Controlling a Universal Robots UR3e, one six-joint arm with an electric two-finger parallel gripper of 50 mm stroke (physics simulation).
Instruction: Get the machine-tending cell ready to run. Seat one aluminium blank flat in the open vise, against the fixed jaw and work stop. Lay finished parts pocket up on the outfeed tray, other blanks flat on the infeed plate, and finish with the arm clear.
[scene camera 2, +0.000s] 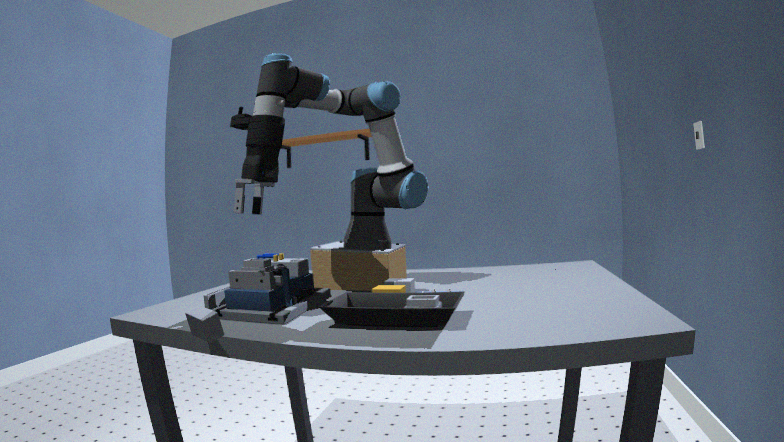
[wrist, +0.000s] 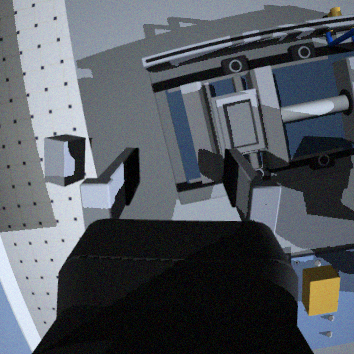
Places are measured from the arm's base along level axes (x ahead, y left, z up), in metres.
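Pixels of known places: gripper, between the fingertips: (scene camera 2: 247, 213) (wrist: 181, 165); arm's base, origin of its link: (scene camera 2: 367, 247).
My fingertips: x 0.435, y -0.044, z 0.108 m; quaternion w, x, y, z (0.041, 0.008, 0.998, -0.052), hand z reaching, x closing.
Ahead of a thing's pixels: the offset from my fingertips to its top centre. "pt": to the spot under its first point. Level surfaces: height alone.
My gripper (scene camera 2: 248, 205) (wrist: 181, 165) is wide open and empty, above and to the left of the vise {0.105 m back, 0.041 m right, 0.113 m down} (scene camera 2: 255, 299) (wrist: 182, 137). A grey block {0.177 m ahead, 0.024 m left, 0.156 m down} (scene camera 2: 207, 325) (wrist: 59, 160), which looks like a blank, is tilted at the table's front left edge; in the wrist view it shows outside the left finger, against the floor. Whether it touches the table cannot be told. A part with a rectangular recess {0.046 m back, 0.023 m right, 0.097 m down} (wrist: 241, 124) shows between the vise jaws; its seating is unclear. A pocketed light grey part {0.081 m back, 0.325 m left, 0.165 m down} (scene camera 2: 423, 300) is in the black tray (scene camera 2: 392, 317), pocket up.
A yellow block {0.188 m back, 0.211 m left, 0.168 m down} (scene camera 2: 389, 288) (wrist: 323, 296) is behind the tray, beside small pins on a blue surface {0.204 m down} (wrist: 305, 332). A pale block {0.278 m back, 0.198 m left, 0.168 m down} (scene camera 2: 406, 283) shows behind it. Blue and brass fittings {pt 0.171 m back, 0.094 m right, 0.102 m down} (scene camera 2: 267, 255) (wrist: 340, 37) stand by the vise. The wooden base (scene camera 2: 343, 269) is behind.
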